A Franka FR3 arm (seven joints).
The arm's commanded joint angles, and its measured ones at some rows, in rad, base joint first. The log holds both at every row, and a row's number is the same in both.
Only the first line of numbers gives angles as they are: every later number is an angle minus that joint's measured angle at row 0.
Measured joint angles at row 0:
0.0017 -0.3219 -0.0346 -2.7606 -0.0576 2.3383 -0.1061
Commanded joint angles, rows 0 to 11:
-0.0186 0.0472 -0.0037 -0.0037 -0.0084 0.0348 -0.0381
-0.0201 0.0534 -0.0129 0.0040 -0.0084 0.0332 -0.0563
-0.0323 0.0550 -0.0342 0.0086 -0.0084 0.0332 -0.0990
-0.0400 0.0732 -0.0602 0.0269 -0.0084 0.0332 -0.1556
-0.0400 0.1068 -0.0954 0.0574 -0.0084 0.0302 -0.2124
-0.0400 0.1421 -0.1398 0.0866 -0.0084 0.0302 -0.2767
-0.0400 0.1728 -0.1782 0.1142 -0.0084 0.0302 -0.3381
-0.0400 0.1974 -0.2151 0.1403 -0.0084 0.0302 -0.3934
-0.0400 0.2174 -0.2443 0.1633 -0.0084 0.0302 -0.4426
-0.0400 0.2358 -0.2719 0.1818 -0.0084 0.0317 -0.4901
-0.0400 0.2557 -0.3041 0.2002 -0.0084 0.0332 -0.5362
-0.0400 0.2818 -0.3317 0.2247 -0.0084 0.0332 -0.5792
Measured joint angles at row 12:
-0.0230 0.1442 -0.2659 0.1530 0.0002 0.0021 -0.4496
